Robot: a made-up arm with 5 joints. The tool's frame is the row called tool.
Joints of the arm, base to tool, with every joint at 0 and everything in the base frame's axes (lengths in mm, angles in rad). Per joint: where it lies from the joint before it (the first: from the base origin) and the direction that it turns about. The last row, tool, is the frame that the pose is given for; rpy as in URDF.
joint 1: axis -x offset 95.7 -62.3 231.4
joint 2: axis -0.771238 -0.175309 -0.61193 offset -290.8 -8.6 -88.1
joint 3: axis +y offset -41.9 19 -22.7
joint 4: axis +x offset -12.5 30 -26.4
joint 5: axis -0.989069 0.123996 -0.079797 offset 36.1 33.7 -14
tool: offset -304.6 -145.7 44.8 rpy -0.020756 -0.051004 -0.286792
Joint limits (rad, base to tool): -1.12..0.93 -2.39..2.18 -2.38..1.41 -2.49..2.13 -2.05..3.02
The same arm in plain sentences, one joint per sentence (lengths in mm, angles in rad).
The arm has five revolute joints in a row. What follows holds with every joint at zero, and every direction is one of the base frame's. The first joint lies 95.7 mm along +x and 62.3 mm along -y and 231.4 mm along +z from the base frame's origin and rotates about -x, from -1.12 to 0.93 rad. The second joint lies 290.8 mm along -x and 8.6 mm along -y and 88.1 mm along -z from the first joint and rotates about the direction (-0.771238, -0.175309, -0.61193), from -2.39 to 2.18 rad. The third joint lies 41.9 mm along -x and 19 mm along +y and 22.7 mm along -z from the second joint and rotates about +y, from -2.38 to 1.41 rad. The fourth joint lies 12.5 mm along -x and 30 mm along +y and 26.4 mm along -z from the third joint and rotates about +x, from -2.49 to 2.13 rad. The fifth joint lies 36.1 mm along +x and 33.7 mm along +y and 14 mm along -z from the fourth joint and rotates about the direction (-0.989069, 0.123996, -0.079797), from -2.05 to 3.02 rad. The tool frame, which is the frame that the pose is given for, lies 304.6 mm along -x and 145.7 mm along -y and 44.8 mm along +z from the fifth joint; its axes are the base frame's turned by roll -0.0208, pitch -0.051 and yaw -0.2868 rad (as in URDF: about the fixed x, then y, then z).
